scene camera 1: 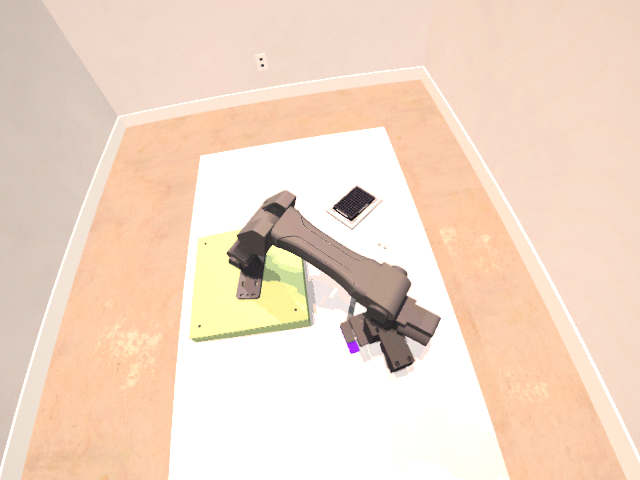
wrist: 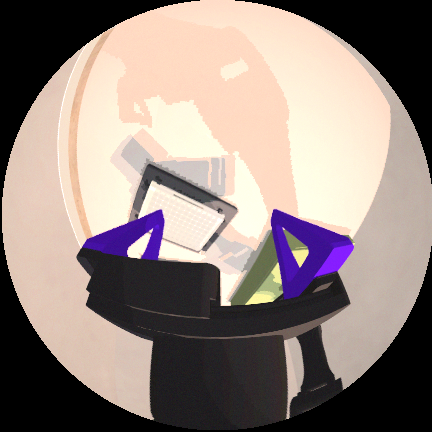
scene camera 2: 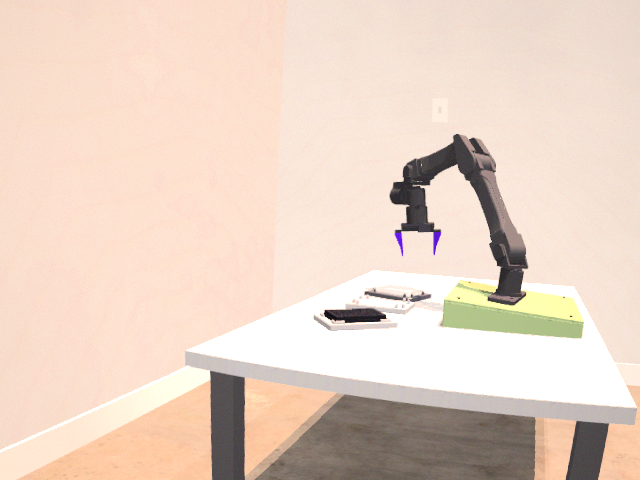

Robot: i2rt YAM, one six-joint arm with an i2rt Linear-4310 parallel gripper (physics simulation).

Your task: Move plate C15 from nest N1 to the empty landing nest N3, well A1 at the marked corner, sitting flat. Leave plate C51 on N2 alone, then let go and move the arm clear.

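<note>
A white well plate (scene camera 2: 400, 290) (wrist: 182, 215) sits on a dark nest (scene camera 2: 382, 297) (wrist: 190, 191). A black well plate (scene camera 1: 355, 202) (scene camera 2: 355, 315) sits on a white nest (scene camera 1: 341, 217) (scene camera 2: 356, 326). An empty pale nest (scene camera 2: 385, 304) with small pegs lies between them; the arm hides most of it in scene camera 1. No labels or corner marks are readable. My gripper (scene camera 2: 418, 254) (wrist: 217, 214) is open and empty, high above the table. In the wrist view the white plate shows beyond and partly behind the left finger. In scene camera 1 the arm hides the white plate.
The arm stands on a thick green base block (scene camera 1: 248, 320) (scene camera 2: 511, 326) (wrist: 260, 265) beside the nests. The white table (scene camera 1: 289, 413) (scene camera 2: 413, 372) has open edges. Arm shadows fall around the dark nest in the wrist view. Room walls stand beyond the table.
</note>
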